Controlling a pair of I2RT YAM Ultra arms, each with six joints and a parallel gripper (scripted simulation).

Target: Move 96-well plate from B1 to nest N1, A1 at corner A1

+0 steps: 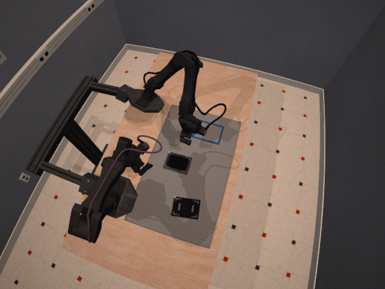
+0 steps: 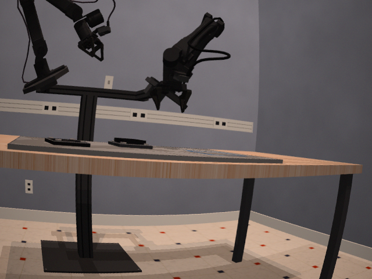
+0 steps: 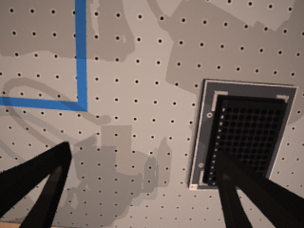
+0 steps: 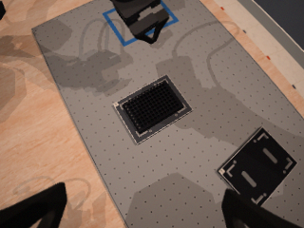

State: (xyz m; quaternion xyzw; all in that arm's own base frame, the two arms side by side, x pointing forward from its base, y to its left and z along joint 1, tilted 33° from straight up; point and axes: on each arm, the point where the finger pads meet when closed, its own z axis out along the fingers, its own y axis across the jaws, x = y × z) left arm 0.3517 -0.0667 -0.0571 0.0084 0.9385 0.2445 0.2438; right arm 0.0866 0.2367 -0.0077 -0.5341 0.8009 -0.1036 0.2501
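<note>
Now: right hand 110 mm short of the 96-well plate, 130 mm to the right of it and 320 mm above it. From my right hand the other things lie so: A1 label: 140 mm ahead, 90 mm to the right, 320 mm below; black plate nest: 220 mm ahead, 140 mm to the right, 330 mm below.
</note>
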